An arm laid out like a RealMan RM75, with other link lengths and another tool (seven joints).
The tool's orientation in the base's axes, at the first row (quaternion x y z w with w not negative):
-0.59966 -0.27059 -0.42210 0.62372
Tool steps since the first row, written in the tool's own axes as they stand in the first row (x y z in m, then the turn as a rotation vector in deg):
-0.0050 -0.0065 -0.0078 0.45 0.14 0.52
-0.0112 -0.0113 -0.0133 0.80 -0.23 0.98
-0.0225 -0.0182 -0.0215 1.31 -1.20 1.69
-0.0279 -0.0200 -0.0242 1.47 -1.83 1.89
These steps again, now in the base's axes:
-0.0093 -0.0061 -0.0019 0.43 0.41 0.38
-0.0174 -0.0099 -0.0054 0.37 0.81 0.93
-0.0303 -0.0151 -0.0124 -0.08 1.48 1.96
-0.0350 -0.0165 -0.0164 -0.51 1.69 2.45

